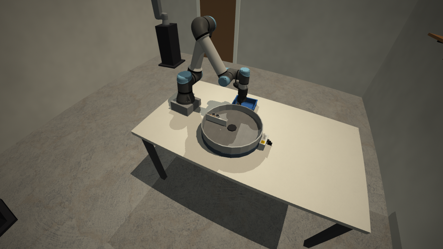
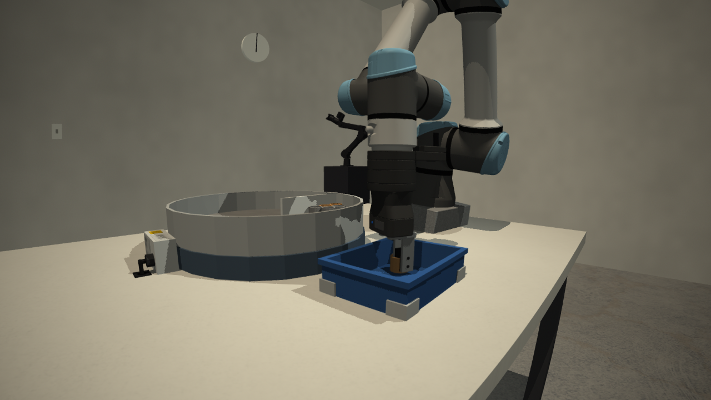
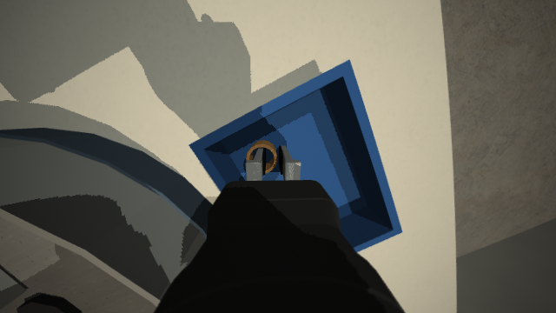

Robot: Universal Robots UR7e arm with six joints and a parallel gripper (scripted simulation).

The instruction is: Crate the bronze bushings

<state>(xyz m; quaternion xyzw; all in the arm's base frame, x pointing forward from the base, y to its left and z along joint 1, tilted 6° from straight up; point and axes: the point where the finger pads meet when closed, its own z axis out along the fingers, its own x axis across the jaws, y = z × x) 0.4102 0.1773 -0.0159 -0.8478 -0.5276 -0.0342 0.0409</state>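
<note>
The blue crate lies 40 mm ahead of my hand and 20 mm to the left of it. Also, from my hand: turning table: 70 mm ahead, 320 mm to the right, 20 mm above.
</note>
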